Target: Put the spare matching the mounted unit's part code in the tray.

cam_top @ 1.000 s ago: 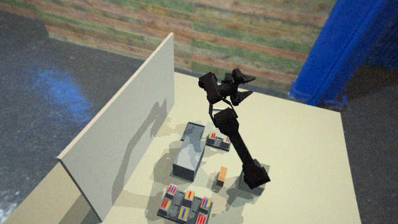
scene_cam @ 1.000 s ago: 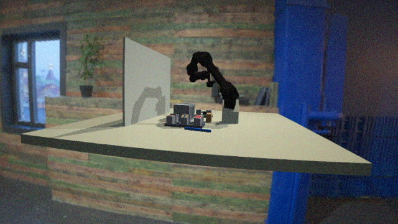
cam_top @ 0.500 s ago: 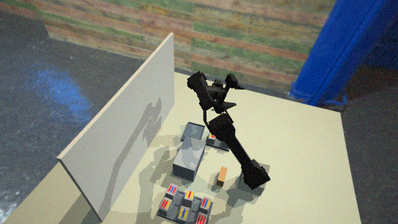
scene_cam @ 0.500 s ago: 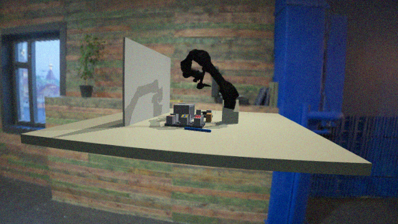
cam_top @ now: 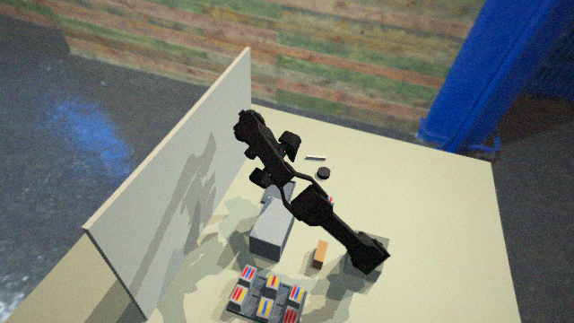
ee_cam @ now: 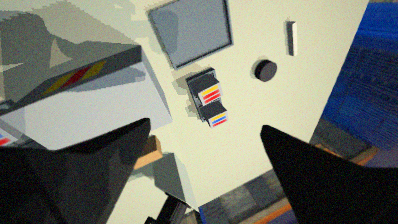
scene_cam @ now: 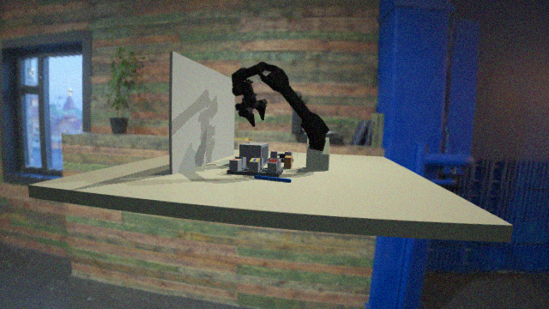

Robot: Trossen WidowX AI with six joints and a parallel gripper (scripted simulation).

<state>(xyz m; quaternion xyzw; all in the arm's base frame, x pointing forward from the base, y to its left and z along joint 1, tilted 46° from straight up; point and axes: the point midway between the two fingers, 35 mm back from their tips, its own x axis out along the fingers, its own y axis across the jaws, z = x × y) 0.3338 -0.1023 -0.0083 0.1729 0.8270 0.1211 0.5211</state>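
My gripper tip is 21 cm short of the grey wall panel, 13 cm to the right of it and 3 cm below it. Also, from my gripper tip: mounted unit 14 cm below, 12 cm to the left, 2 cm behind; then blue pen 42 cm to the left, 19 cm below, 19 cm behind.
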